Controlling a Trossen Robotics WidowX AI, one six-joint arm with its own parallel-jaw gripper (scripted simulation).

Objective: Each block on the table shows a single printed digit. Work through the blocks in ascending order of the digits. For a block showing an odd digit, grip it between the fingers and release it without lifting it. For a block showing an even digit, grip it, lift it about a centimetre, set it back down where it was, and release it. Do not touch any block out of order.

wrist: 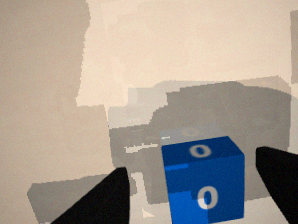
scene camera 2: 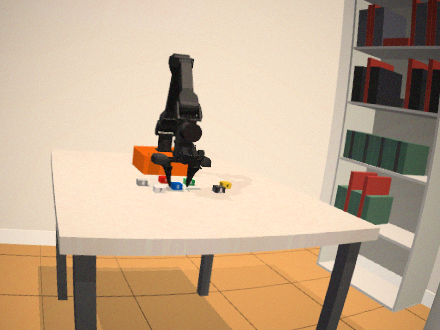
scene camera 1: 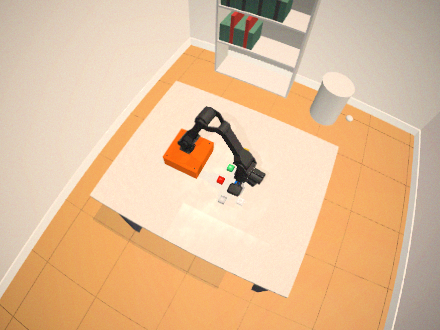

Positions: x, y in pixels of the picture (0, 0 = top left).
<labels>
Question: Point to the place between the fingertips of the gripper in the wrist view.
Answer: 192, 167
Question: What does the gripper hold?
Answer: Nothing.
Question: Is the gripper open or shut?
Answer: Open.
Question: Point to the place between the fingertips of the gripper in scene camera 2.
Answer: At 178, 186
</labels>
